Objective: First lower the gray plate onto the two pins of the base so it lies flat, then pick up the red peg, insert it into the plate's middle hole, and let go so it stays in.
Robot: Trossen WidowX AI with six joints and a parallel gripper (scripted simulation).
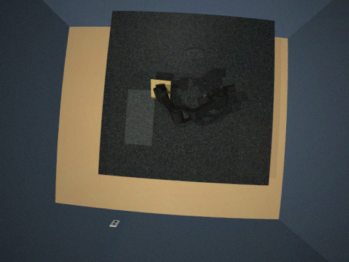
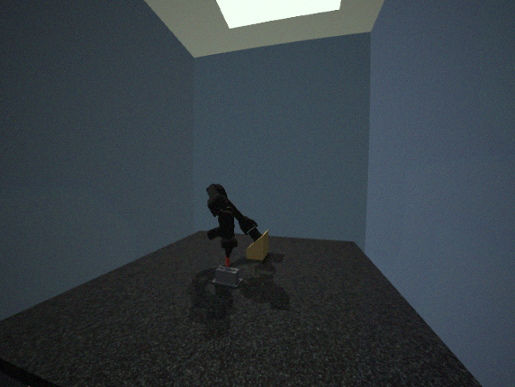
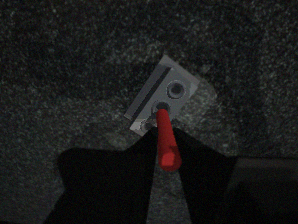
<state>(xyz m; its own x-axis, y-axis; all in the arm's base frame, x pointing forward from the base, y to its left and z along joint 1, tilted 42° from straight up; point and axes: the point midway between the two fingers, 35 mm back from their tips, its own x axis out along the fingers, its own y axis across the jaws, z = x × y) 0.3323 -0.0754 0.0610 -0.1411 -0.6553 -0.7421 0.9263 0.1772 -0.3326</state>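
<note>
Right now the red peg is right at my gripper tip. Also, from my gripper tip: gray plate (70 mm below).
</note>
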